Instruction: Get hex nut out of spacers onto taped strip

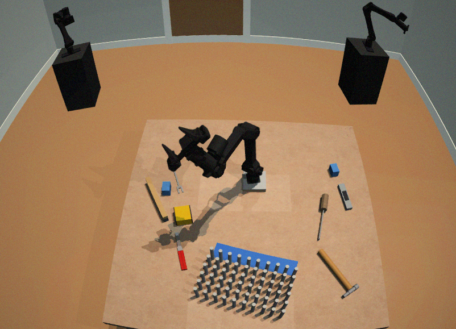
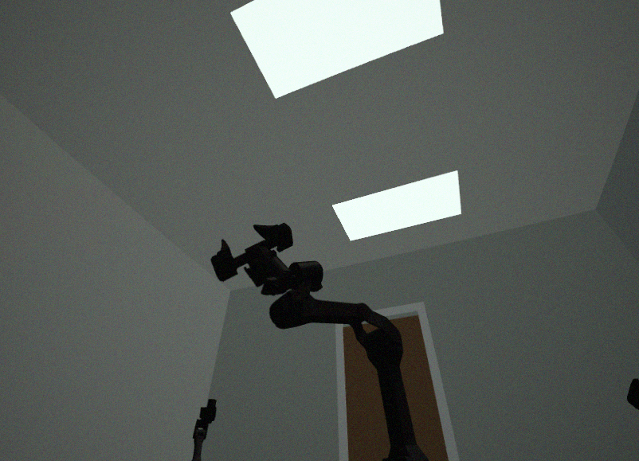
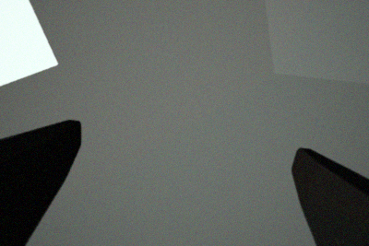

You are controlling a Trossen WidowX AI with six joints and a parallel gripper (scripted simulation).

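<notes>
Right now my gripper tip is 64 cm to the right of the hook tool, 58 cm above it and 6 cm short of it. From my gripper tip the other things lie so: fork wrench: 59 cm below, 29 cm behind, 4 cm to the right; then red-handled tool: 59 cm below, 13 cm ahead, 5 cm to the right; then blue taped strip: 60 cm below, 29 cm to the left, 21 cm ahead.
</notes>
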